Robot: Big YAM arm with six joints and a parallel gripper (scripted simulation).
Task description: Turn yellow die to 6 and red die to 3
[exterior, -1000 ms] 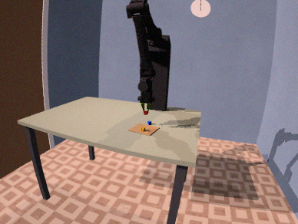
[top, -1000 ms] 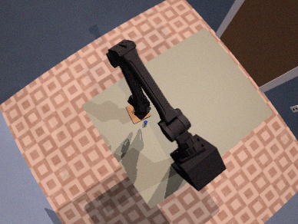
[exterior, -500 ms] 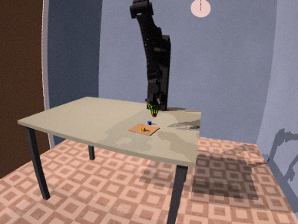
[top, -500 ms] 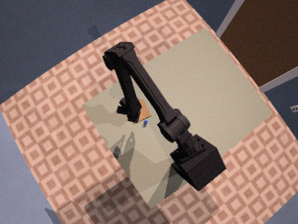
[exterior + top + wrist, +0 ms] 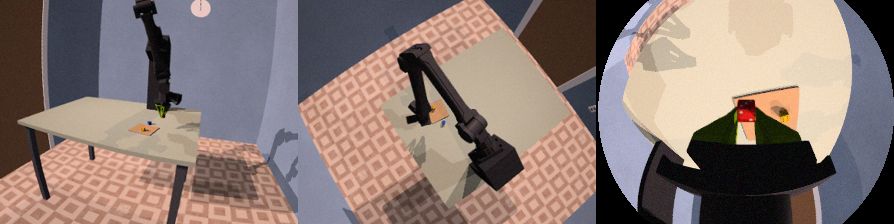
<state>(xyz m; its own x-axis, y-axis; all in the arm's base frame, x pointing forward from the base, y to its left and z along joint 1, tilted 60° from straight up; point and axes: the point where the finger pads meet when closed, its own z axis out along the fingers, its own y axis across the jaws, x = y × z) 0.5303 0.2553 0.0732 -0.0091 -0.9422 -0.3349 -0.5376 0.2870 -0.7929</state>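
Right now the orange mat is 60 mm ahead of my hand, 80 mm to the right of it and 90 mm below it. From my hand the other things lie so: yellow die: 90 mm ahead, 70 mm to the right, 80 mm below; red die: right at my hand; blue die: 40 mm behind, 120 mm to the right, 90 mm below.
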